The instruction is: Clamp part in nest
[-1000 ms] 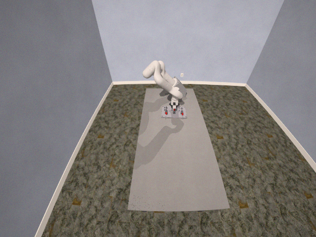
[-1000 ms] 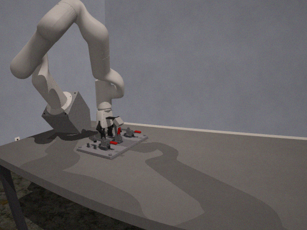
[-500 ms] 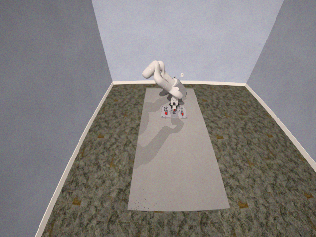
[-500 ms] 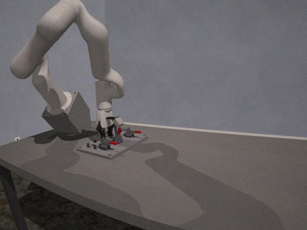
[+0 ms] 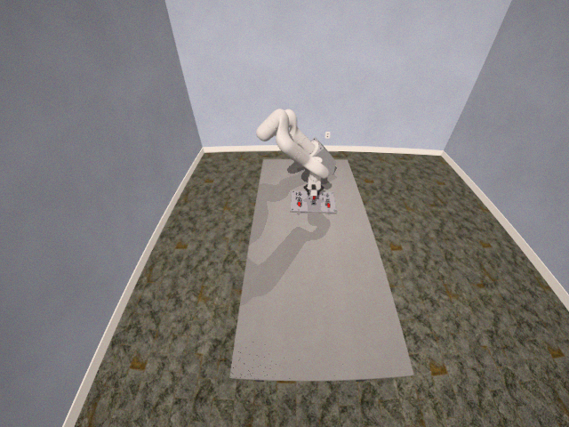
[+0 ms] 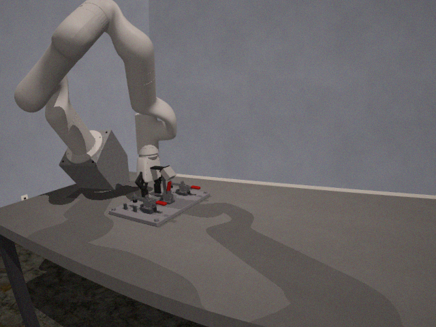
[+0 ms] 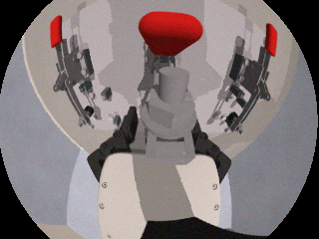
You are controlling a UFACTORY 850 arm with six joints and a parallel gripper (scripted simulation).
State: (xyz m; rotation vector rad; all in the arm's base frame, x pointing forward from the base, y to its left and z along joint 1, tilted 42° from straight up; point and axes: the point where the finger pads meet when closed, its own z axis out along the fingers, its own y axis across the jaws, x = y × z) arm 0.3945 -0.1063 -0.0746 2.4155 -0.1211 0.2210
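Now: hand 20 mm above the part. The rest, counted from my hand: fixture plate (50 mm ahead, 10 mm to the right, 40 mm below).
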